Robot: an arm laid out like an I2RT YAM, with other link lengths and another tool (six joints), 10 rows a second.
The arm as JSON. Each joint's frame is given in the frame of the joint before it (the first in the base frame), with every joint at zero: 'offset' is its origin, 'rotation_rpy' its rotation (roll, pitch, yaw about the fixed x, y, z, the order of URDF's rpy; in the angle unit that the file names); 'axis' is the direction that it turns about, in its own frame. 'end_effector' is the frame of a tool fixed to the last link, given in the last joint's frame.
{
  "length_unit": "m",
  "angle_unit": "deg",
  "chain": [
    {
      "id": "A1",
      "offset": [
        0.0,
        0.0,
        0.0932
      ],
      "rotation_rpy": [
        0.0,
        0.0,
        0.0
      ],
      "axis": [
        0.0,
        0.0,
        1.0
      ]
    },
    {
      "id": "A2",
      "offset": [
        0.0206,
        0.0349,
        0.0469
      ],
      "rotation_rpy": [
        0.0,
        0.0,
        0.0
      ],
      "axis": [
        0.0,
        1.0,
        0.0
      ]
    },
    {
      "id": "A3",
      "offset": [
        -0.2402,
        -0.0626,
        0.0
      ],
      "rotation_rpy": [
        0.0,
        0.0,
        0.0
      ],
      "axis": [
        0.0,
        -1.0,
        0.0
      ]
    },
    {
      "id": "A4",
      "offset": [
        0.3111,
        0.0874,
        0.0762
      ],
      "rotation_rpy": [
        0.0,
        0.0,
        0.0
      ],
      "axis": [
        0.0,
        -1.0,
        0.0
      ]
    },
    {
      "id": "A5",
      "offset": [
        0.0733,
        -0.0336,
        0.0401
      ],
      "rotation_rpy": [
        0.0,
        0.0,
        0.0
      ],
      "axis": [
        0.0,
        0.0,
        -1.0
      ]
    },
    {
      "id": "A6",
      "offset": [
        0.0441,
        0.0,
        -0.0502
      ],
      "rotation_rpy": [
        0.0,
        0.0,
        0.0
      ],
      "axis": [
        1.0,
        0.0,
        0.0
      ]
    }
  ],
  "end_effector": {
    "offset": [
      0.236,
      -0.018,
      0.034
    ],
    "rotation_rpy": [
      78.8,
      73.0,
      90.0
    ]
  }
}
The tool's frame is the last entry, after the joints.
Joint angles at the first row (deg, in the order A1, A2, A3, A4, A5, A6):
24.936, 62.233, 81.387, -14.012, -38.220, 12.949
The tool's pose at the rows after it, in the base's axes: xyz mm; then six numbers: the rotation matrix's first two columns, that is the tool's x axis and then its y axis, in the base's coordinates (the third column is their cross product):
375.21 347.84 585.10 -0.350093 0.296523 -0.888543 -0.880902 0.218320 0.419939
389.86 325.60 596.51 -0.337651 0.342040 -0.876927 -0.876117 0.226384 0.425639
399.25 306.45 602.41 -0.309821 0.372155 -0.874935 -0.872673 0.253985 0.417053
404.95 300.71 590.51 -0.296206 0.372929 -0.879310 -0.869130 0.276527 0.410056
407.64 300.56 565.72 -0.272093 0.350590 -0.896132 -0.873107 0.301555 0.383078
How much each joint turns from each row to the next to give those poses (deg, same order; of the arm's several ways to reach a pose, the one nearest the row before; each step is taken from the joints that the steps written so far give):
-2.721, -0.389, -0.044, 1.829, -0.261, 1.367
-3.940, -0.102, -0.524, 3.422, -1.951, 3.142
-2.540, -0.969, -1.233, 2.119, -0.040, 1.086
-0.618, -1.319, -3.067, 1.460, 0.563, -0.790
0.000, -2.213, -5.476, 2.232, 0.459, -2.734

